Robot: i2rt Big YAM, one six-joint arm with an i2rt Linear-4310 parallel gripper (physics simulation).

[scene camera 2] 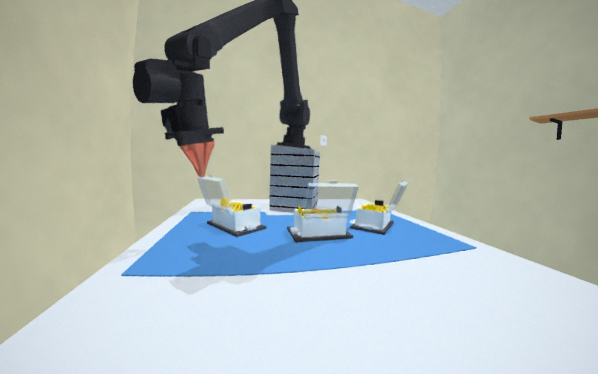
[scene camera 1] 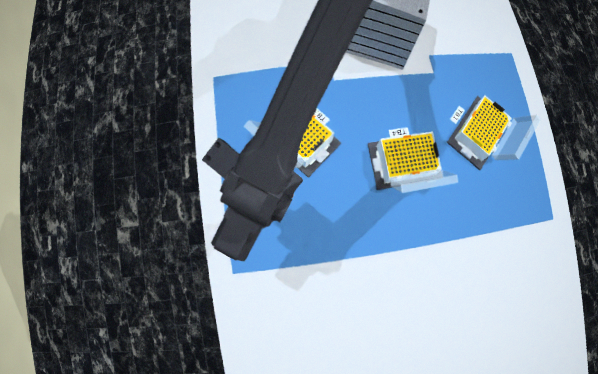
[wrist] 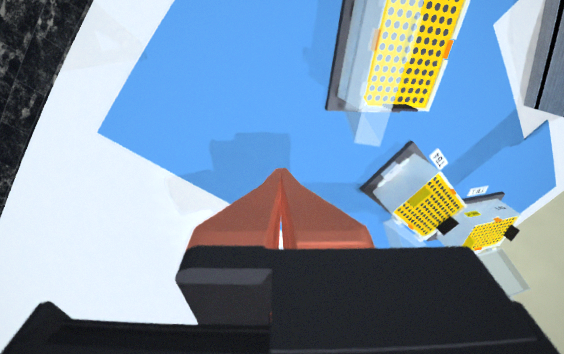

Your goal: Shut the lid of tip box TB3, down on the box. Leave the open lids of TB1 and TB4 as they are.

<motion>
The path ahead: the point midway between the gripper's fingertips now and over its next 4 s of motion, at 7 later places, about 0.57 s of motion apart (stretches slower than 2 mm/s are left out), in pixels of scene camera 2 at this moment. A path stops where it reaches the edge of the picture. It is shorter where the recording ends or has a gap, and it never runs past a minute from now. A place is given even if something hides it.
My gripper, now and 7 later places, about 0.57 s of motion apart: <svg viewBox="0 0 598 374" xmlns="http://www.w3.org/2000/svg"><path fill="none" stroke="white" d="M201 177L206 195L208 196L214 196L258 189L253 190L242 194L240 198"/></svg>
</motion>
